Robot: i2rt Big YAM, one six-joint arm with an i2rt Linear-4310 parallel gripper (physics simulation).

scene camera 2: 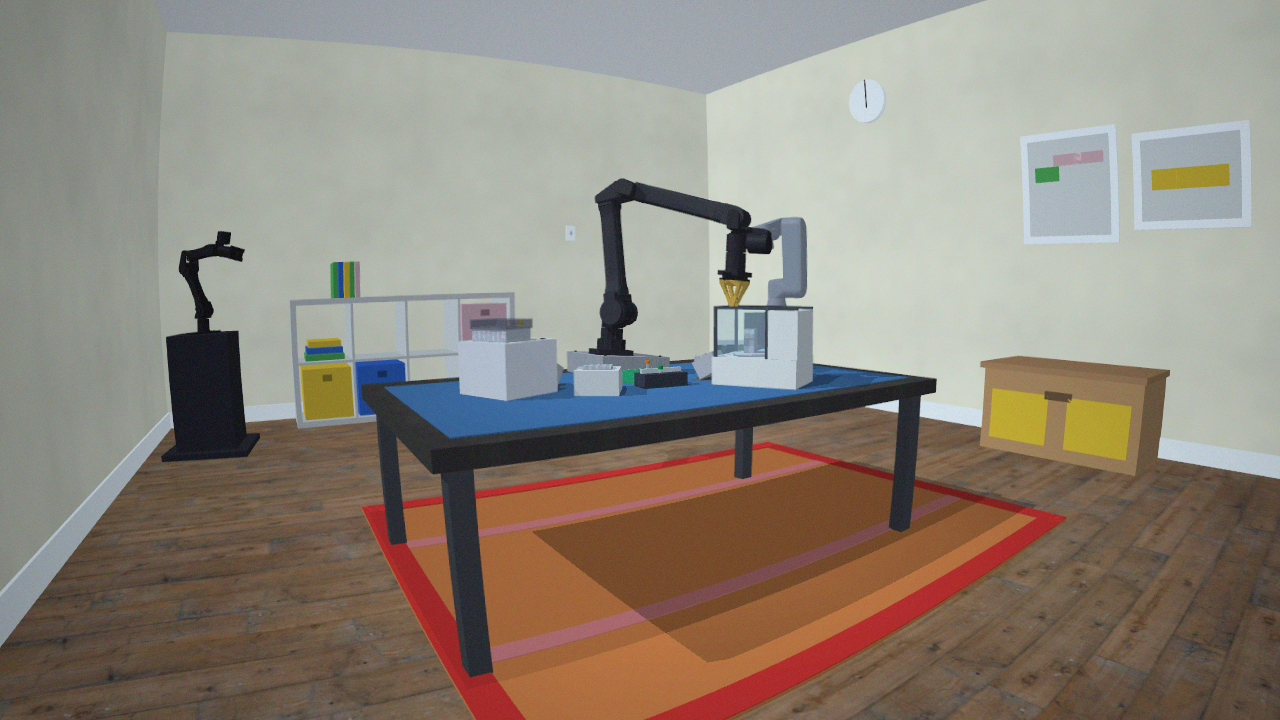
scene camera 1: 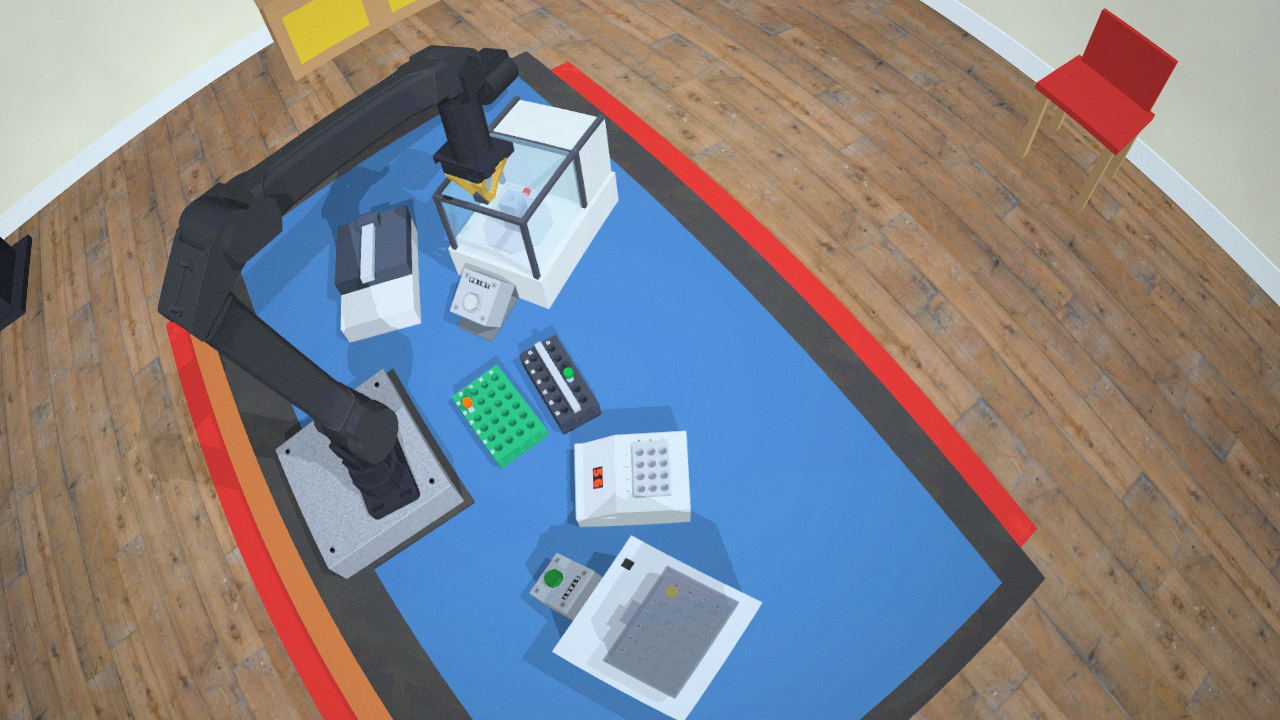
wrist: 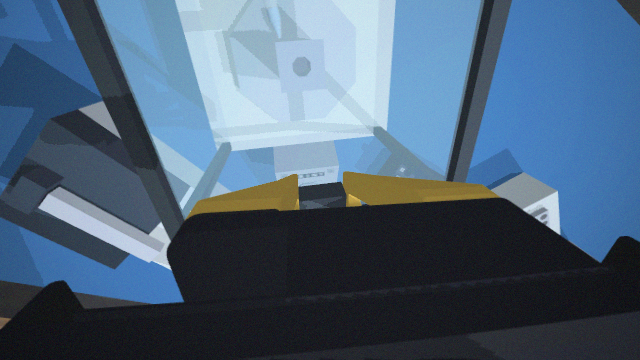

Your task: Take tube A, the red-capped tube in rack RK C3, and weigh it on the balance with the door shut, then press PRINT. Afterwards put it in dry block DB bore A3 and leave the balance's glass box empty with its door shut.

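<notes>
The balance (scene camera 1: 556,262) (scene camera 2: 780,345) stands at the far end of the blue table. Its glass box holds tube A (scene camera 1: 526,189), whose red cap shows through the glass. My gripper (scene camera 1: 483,186) (scene camera 2: 735,299) (wrist: 320,184) is right on top of the glass box, near its front left edge. It is shut on the dark door handle (wrist: 321,193). In the wrist view I look down through the glass at the square tube holder (wrist: 301,66) on the pan. The red cap is out of that view. The dry block (scene camera 1: 632,465) stands mid-table.
A printer (scene camera 1: 377,269) stands left of the balance, and a small grey control box (scene camera 1: 482,297) in front of it. A green rack (scene camera 1: 499,413) and a black rack (scene camera 1: 559,383) lie mid-table. A green-button box (scene camera 1: 563,583) and a flat white device (scene camera 1: 657,626) are nearest.
</notes>
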